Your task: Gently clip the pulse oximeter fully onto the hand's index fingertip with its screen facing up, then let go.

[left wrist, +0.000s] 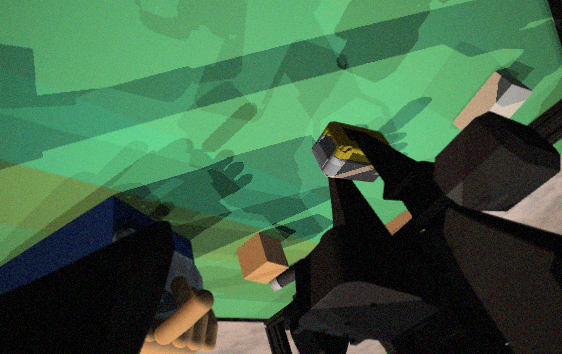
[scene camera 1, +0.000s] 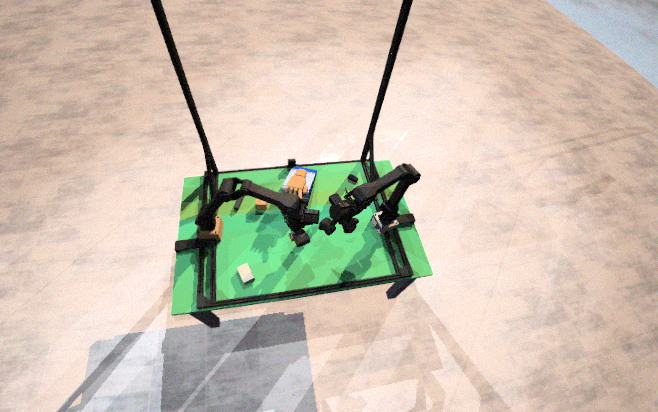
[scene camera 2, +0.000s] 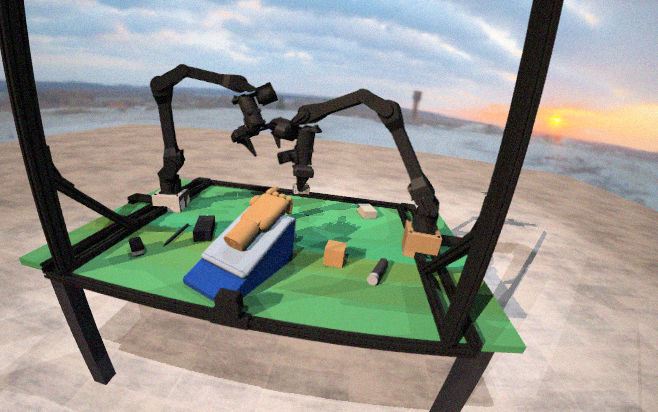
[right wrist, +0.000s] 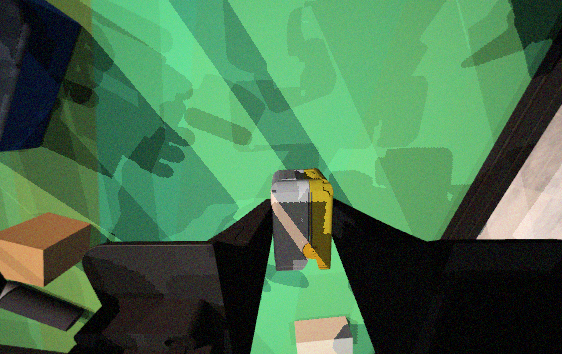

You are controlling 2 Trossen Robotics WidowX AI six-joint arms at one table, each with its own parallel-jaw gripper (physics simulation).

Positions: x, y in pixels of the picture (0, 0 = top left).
Labels:
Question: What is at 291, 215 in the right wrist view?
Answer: A pulse oximeter.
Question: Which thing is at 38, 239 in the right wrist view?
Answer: A tan cube.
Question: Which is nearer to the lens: the pulse oximeter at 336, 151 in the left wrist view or the grey block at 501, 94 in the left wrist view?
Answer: The pulse oximeter.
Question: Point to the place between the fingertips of my right gripper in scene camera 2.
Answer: At 298, 189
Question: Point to a blue and grey block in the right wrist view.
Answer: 43, 43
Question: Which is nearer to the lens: the pulse oximeter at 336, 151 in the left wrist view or the tan cube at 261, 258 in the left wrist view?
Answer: The pulse oximeter.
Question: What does the grey block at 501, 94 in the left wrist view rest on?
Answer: The table.

